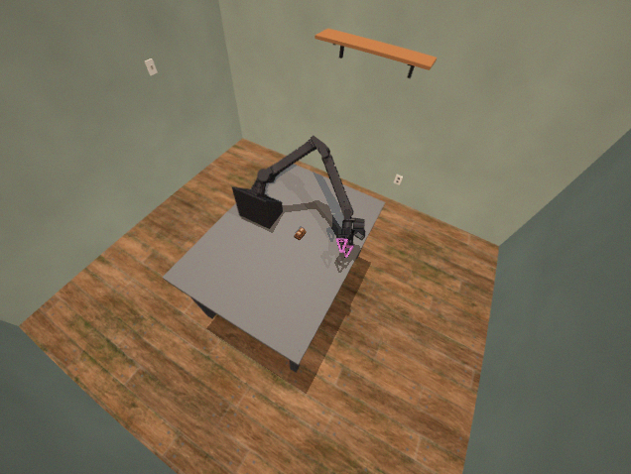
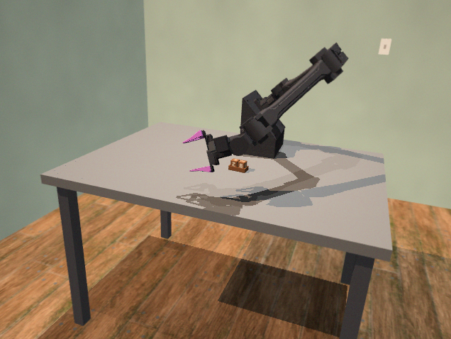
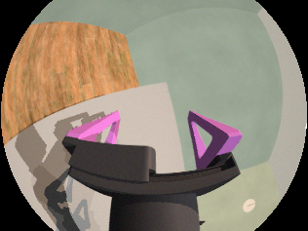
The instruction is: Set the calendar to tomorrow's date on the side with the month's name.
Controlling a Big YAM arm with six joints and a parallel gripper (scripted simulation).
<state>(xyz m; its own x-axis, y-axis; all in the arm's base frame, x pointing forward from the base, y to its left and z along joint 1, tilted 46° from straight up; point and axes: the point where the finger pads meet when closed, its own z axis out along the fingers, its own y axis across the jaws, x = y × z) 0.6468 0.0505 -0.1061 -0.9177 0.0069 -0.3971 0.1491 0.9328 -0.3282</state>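
Now: the small brown calendar tray 330 mm behind my hand, 50 mm to the left of it and 140 mm below it.
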